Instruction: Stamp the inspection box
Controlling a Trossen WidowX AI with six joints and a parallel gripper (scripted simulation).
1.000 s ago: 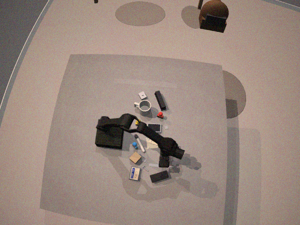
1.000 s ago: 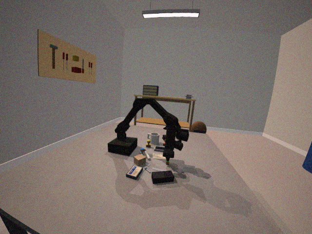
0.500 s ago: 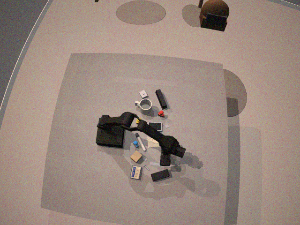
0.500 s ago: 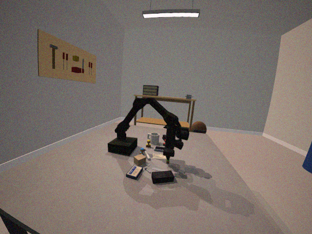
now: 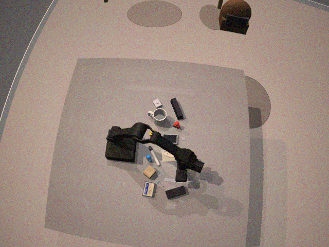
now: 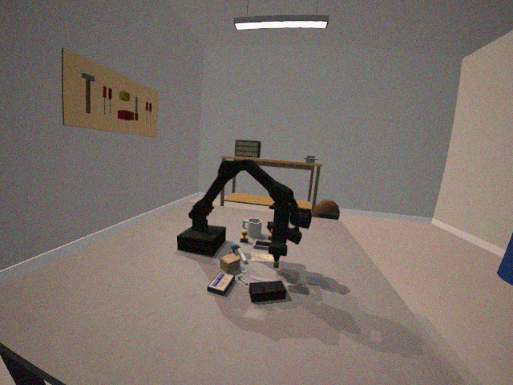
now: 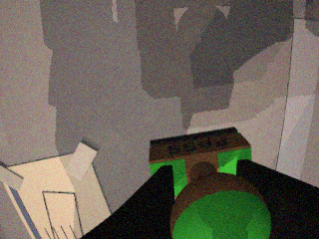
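Now: gripper tip 50 mm past the dark ink pad, 200 mm to the right of it and 50 mm above it. The rest, counted from my gripper tip: black box (30 mm behind, 140 mm to the right, 30 mm below); inspection card (50 mm behind, 100 mm to the left, 50 mm below); cardboard cube (180 mm behind, 10 mm to the right, 30 mm below).
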